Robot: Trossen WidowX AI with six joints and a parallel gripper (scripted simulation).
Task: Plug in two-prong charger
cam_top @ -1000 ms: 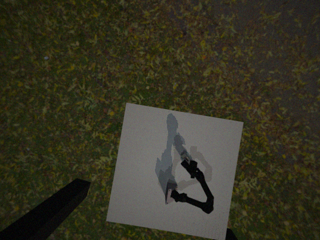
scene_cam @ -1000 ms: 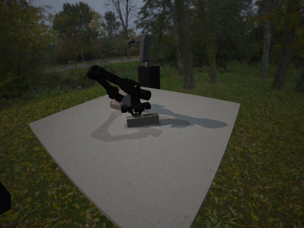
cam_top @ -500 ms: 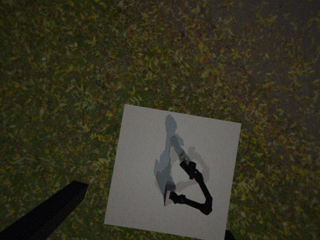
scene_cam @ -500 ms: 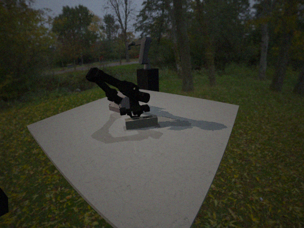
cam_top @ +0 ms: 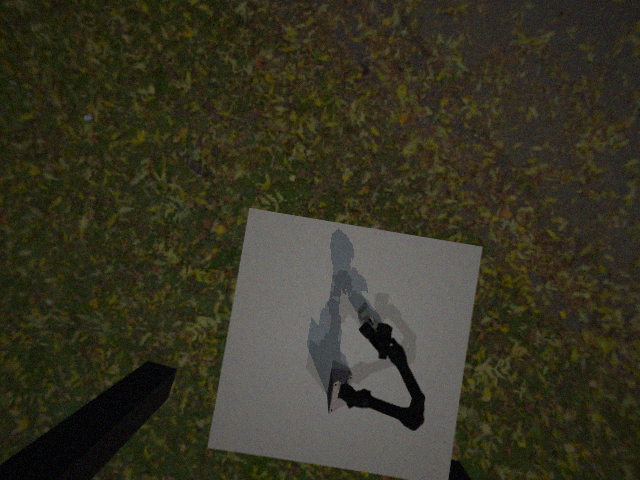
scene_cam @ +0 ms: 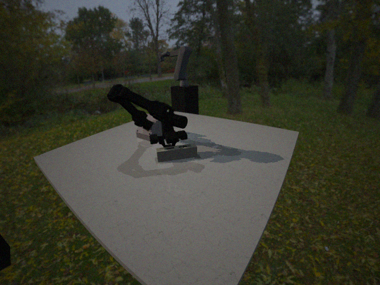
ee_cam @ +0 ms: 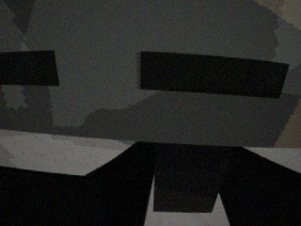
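My gripper tip is 1 cm short of the black two-prong charger, 1 cm to the left of it and 1 cm below it.
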